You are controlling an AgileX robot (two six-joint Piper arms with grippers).
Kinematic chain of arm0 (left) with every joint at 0, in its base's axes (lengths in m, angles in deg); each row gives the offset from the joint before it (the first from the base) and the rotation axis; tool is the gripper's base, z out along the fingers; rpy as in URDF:
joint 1: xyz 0 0 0.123 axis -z
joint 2: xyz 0 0 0 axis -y
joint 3: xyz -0.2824 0 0.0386 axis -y
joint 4: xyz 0.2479 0 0.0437 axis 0.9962 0 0.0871
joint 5: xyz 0 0 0 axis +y
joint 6: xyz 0.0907 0 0.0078 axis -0.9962 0 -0.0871
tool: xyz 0 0 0 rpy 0 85 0
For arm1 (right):
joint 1: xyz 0 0 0.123 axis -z
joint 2: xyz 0 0 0 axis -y
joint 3: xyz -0.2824 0 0.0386 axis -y
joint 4: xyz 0.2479 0 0.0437 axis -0.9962 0 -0.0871
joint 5: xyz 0 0 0 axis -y
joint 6: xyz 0.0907 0 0.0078 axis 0.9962 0 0.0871
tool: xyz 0 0 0 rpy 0 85 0
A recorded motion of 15 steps. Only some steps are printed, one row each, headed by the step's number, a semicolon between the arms.
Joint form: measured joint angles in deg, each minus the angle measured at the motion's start. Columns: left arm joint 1, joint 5, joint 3, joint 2, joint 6, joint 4; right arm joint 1, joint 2, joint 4, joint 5, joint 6, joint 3.
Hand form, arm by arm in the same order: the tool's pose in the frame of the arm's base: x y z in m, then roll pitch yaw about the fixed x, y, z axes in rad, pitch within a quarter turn. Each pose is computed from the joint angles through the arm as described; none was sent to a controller.
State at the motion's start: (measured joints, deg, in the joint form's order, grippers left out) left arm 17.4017 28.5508 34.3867 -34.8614 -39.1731 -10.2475; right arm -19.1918 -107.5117 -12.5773 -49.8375 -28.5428 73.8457
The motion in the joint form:
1: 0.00 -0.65 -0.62 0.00 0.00 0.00; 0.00 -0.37 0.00 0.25 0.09 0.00
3: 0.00 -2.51 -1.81 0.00 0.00 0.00; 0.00 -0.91 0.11 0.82 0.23 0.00
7: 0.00 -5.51 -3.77 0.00 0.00 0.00; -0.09 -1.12 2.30 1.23 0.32 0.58
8: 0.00 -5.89 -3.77 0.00 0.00 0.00; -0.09 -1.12 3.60 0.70 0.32 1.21
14: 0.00 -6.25 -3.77 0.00 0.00 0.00; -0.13 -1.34 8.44 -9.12 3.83 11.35
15: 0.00 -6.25 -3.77 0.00 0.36 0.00; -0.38 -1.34 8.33 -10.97 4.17 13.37
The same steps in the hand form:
1: 0.1142 -0.0438 0.3186 2.3184 0.9432 1.8200; 0.3463 0.1366 0.1895 3.0589 0.2549 -2.4466
3: 0.1155 -0.0437 0.3143 2.3024 0.9493 1.8127; 0.3478 0.1368 0.1862 3.0610 0.2540 -2.4494
7: 0.1174 -0.0434 0.3072 2.2770 0.9585 1.8013; 0.3509 0.1357 0.1870 3.0984 0.2542 -2.4224
8: 0.1176 -0.0434 0.3078 2.2672 0.9618 1.7945; 0.3524 0.1347 0.1893 3.1174 0.2487 -2.4054
14: 0.1178 -0.0434 0.3083 2.2578 0.9649 1.7879; 0.3679 0.1350 0.2296 -3.1139 0.2242 -2.4005
15: 0.1178 -0.0434 0.3083 2.2636 0.9698 1.7949; 0.3693 0.1376 0.2383 -3.1164 0.2281 -2.4008

